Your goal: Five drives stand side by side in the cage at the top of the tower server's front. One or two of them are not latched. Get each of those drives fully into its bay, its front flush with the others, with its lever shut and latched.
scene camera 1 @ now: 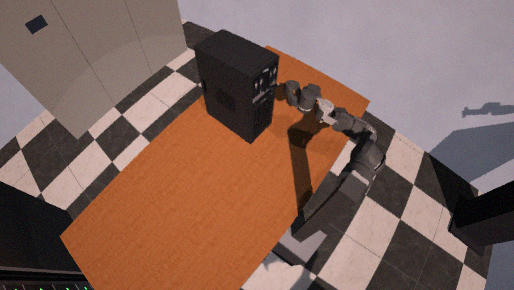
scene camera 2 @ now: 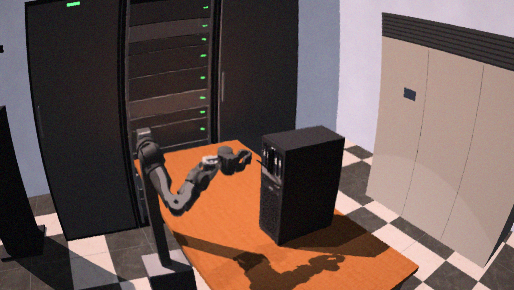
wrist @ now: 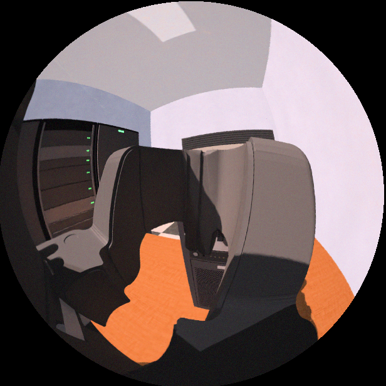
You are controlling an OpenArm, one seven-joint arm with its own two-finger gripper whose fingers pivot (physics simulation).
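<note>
The black tower server [scene camera 1: 225, 75] [scene camera 2: 310, 185] [wrist: 206, 282] stands upright on the table. Its drives [scene camera 1: 265, 79] [scene camera 2: 272, 161] show small and side by side at the top of the front, with pale marks. A thin dark lever [scene camera 2: 260, 162] sticks out from the cage's front in scene camera 2; which drive it belongs to is too small to tell. In the wrist view the fingers hide the cage. My gripper [scene camera 1: 283, 91] [scene camera 2: 250, 157] [wrist: 206, 203] is shut and empty, a short gap in front of the tower, near the height of the drives' lower part.
The orange table [scene camera 1: 165, 200] [scene camera 2: 210, 240] [wrist: 150, 300] carries the tower. Dark server racks [scene camera 2: 170, 75] [wrist: 65, 175] stand beyond one end of the table. A beige cabinet [scene camera 1: 95, 55] [scene camera 2: 445, 135] stands behind the tower. The arm reaches in from the table's edge.
</note>
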